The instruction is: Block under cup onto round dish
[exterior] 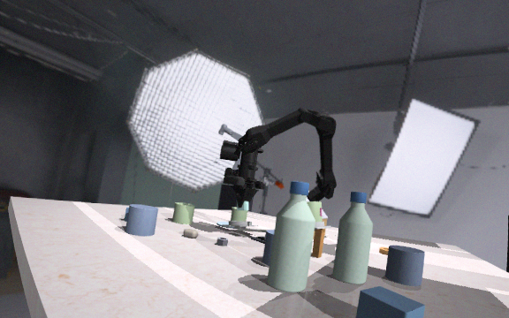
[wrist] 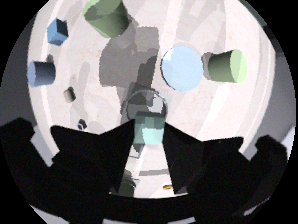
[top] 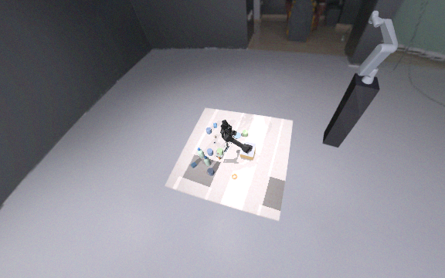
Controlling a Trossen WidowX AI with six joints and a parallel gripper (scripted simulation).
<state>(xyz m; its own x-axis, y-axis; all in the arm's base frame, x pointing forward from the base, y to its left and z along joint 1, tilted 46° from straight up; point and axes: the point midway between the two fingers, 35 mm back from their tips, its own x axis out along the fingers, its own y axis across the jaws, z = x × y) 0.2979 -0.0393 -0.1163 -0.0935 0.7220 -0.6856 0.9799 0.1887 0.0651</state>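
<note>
Right now the round light blue dish is 50 mm behind my gripper tip, 100 mm to the right of it and 80 mm below it. Round my gripper tip: flat grey balance 10 mm ahead, 130 mm to the left, 60 mm below; then grey ring 170 mm ahead, 110 mm to the left, 80 mm below; then pale teal block 10 mm above.
</note>
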